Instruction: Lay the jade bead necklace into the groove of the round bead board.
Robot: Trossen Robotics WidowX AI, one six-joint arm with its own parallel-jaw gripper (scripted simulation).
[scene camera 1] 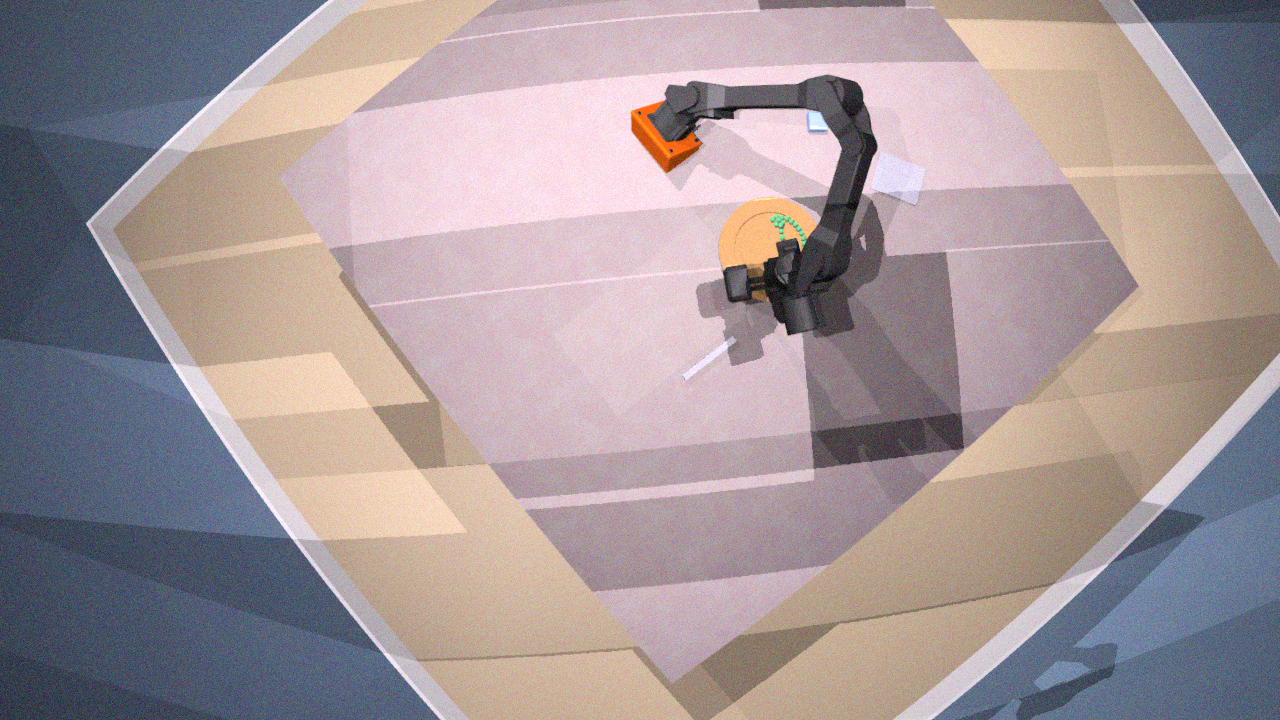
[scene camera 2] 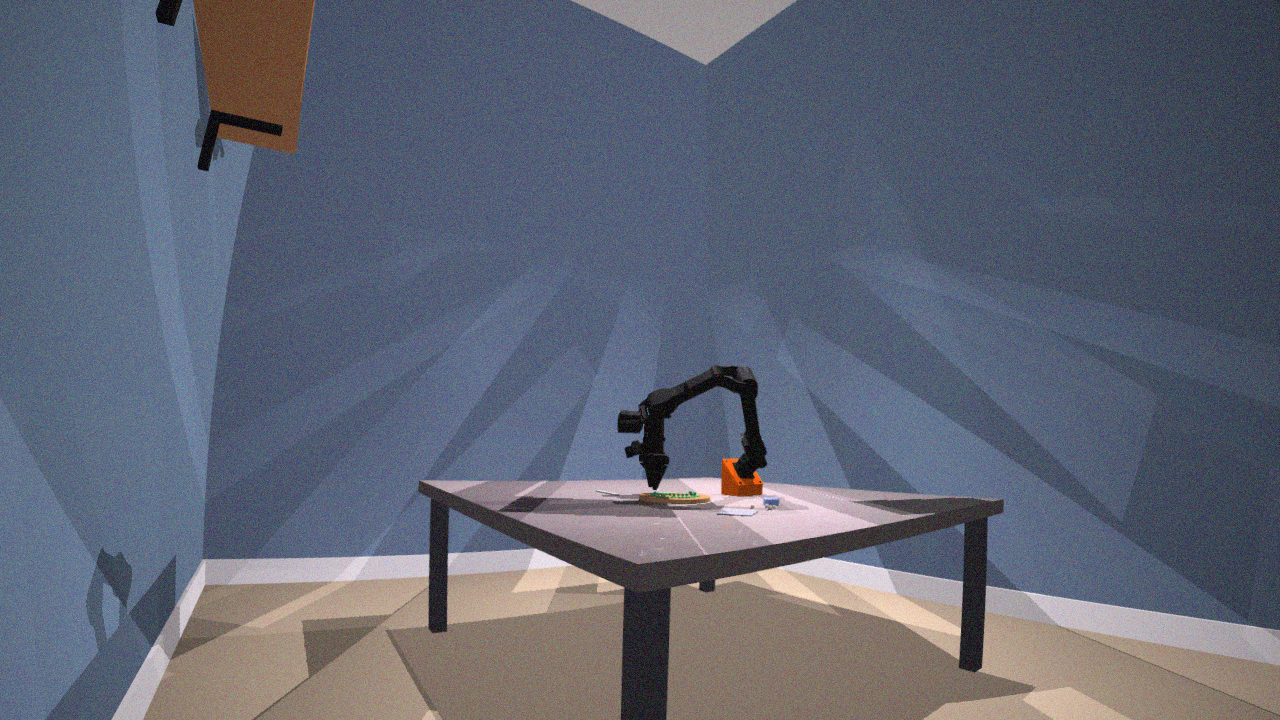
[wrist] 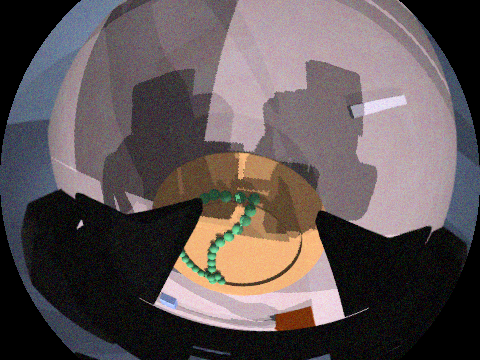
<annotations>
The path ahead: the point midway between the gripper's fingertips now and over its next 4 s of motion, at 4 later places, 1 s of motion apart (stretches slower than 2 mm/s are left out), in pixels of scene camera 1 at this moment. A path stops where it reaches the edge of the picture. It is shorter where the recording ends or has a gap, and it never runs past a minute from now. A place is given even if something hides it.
My gripper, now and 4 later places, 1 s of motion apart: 769,281; 775,272; 770,273; 759,279; 765,274
</annotations>
